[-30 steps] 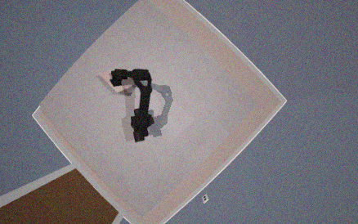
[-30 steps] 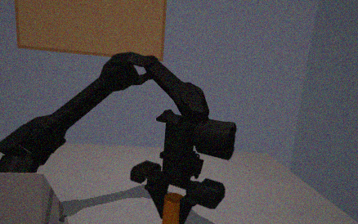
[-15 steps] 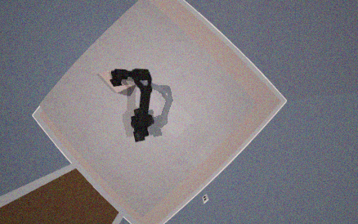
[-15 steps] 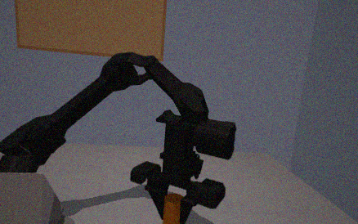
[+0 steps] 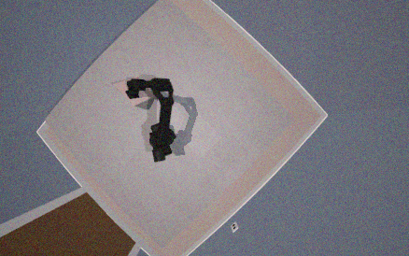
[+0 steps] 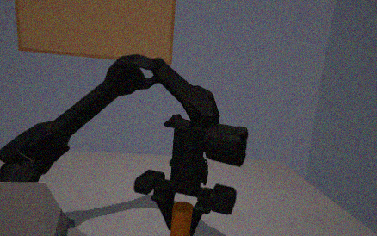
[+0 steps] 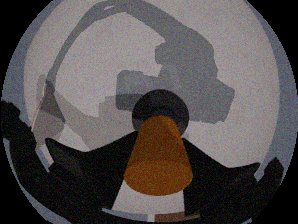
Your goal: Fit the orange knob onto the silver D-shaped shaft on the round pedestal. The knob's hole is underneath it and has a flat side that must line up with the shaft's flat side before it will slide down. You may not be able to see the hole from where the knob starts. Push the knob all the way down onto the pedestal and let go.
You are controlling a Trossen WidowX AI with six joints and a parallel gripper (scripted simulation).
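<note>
Right now my gripper tip is 40 mm above the dark round pedestal. Round my gripper tip: orange knob (30 mm above).
</note>
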